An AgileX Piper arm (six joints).
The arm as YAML. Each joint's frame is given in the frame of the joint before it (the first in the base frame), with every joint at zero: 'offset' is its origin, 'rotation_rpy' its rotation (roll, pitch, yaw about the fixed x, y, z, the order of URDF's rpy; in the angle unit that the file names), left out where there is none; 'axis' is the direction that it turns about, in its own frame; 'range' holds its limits. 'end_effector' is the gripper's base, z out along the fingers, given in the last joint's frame.
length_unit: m
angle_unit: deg
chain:
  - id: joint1
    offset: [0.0, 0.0, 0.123]
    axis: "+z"
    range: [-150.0, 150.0]
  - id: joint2
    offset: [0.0, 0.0, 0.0]
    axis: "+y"
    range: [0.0, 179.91]
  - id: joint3
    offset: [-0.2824, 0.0, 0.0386]
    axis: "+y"
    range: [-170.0, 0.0]
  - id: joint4
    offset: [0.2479, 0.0, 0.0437]
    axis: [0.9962, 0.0, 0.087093]
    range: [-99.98, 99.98]
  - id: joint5
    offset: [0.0, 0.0, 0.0]
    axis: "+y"
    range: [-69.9, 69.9]
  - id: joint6
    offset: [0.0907, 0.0, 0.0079]
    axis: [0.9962, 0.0, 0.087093]
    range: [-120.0, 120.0]
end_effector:
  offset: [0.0, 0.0, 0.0]
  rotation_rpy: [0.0, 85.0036, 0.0]
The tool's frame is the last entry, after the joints.
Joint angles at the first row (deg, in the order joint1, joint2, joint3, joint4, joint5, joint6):
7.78, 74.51, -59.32, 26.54, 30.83, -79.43
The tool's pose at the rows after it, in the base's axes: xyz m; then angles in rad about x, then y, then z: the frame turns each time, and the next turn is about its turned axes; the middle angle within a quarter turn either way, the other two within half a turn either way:
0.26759, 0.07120, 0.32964, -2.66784, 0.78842, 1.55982
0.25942, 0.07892, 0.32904, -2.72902, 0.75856, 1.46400
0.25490, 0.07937, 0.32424, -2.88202, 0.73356, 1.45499
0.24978, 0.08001, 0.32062, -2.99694, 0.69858, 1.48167
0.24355, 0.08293, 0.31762, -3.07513, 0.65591, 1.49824
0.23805, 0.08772, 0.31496, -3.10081, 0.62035, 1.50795
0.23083, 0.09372, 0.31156, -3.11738, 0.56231, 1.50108
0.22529, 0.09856, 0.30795, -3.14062, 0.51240, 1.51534
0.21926, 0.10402, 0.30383, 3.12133, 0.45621, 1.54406
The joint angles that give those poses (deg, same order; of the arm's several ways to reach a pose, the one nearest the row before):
11.66, 73.38, -59.32, 18.95, 31.89, -79.09
14.92, 72.60, -59.32, 10.70, 34.14, -77.89
17.73, 72.59, -59.31, -2.09, 37.64, -72.02
20.10, 72.59, -59.32, -10.12, 41.90, -66.89
22.57, 72.59, -59.32, -14.87, 46.28, -63.42
24.59, 72.59, -59.17, -16.28, 49.03, -61.14
26.74, 72.71, -59.17, -16.17, 52.73, -60.32
28.60, 73.06, -59.17, -16.41, 55.92, -58.37
30.54, 73.55, -59.17, -16.18, 59.23, -55.58

